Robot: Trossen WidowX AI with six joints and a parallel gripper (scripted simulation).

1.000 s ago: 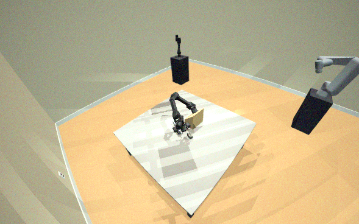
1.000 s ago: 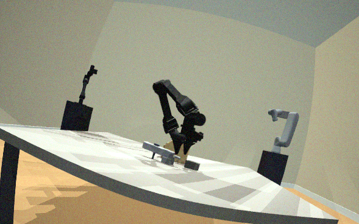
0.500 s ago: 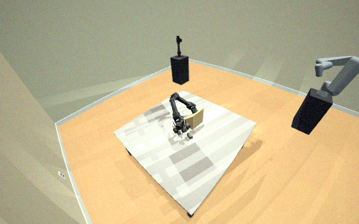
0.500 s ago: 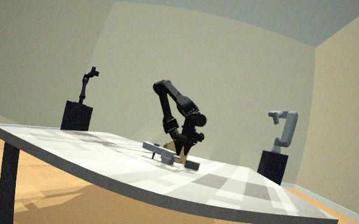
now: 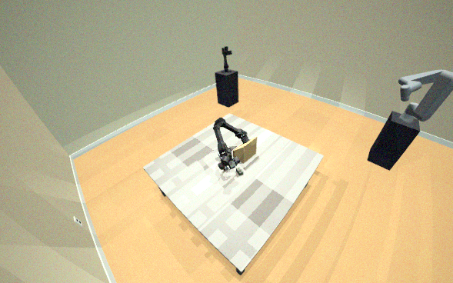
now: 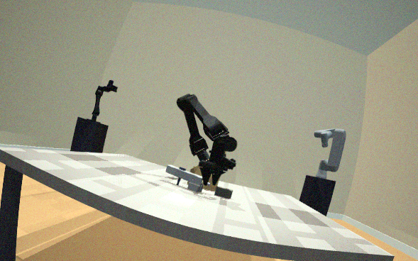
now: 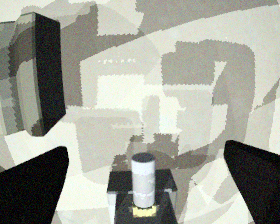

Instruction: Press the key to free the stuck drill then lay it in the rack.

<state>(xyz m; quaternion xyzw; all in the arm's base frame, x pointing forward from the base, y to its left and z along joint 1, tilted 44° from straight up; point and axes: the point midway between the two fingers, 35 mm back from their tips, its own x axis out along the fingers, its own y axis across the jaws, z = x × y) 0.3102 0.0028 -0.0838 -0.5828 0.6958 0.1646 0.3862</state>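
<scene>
Right now the drill is 60 mm to the right of my gripper tip, 20 mm behind it and 10 mm above it. From my gripper tip the other things lie so: dark block: 70 mm to the left, 60 mm behind, 20 mm below; dark key: 140 mm to the right, 50 mm behind, 10 mm above; grey fixture block: 110 mm to the right, 40 mm behind.
</scene>
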